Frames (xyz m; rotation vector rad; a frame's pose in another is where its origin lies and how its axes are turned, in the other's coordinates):
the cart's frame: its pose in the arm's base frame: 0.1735 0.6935 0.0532 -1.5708 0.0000 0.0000
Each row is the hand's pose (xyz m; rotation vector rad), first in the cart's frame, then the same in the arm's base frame.
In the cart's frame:
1: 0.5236 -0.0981 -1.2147 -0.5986 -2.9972 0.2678
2: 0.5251 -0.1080 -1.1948 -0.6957 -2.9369 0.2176
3: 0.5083 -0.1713 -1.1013 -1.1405 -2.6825 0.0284
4: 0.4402 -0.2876 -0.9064 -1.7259 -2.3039 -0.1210
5: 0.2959 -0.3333 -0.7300 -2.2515 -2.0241 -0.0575
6: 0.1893 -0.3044 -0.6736 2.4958 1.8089 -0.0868
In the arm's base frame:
1: 0.6971 -0.5212 0.1513 0.4810 1.8455 -2.2076
2: 0.6986 -0.5013 0.1612 0.5931 1.8522 -2.1486
3: 0.6818 -0.4078 0.2245 0.9945 1.7930 -1.8314
4: 0.6137 -0.2129 0.3408 1.3398 1.5447 -1.3906
5: 0.4694 -0.0365 0.3865 1.3755 1.1815 -1.1162
6: 0.3628 0.0199 0.3576 1.2826 0.9179 -1.0104

